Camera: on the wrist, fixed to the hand. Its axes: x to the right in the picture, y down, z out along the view.
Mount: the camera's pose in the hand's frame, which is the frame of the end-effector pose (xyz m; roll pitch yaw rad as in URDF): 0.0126 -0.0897 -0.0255 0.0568 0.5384 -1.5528
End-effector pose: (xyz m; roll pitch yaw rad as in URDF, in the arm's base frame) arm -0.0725 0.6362 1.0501 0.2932 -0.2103 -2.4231
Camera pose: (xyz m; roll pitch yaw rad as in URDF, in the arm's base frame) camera -0.1414 0.6803 1.0035 0.3697 0.8030 2.5356
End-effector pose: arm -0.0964 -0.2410 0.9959 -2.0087 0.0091 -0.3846
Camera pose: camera -0.0783 -0.2322 1.0878 -0.1915 -1.4673 -1.7160
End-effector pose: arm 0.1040 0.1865 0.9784 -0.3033 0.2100 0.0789
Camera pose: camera 0.1241 0.0946 0.9782 -0.1646 0.2332 -1.5263
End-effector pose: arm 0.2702 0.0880 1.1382 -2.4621 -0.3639 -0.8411
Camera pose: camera 0.3000 0.1353 1.2139 2.3746 -1.0808 1.4760
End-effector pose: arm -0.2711 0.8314 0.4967 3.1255 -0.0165 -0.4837
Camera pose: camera -0.2184 0.9055 0.5210 -3.1042 -0.5225 1.0788
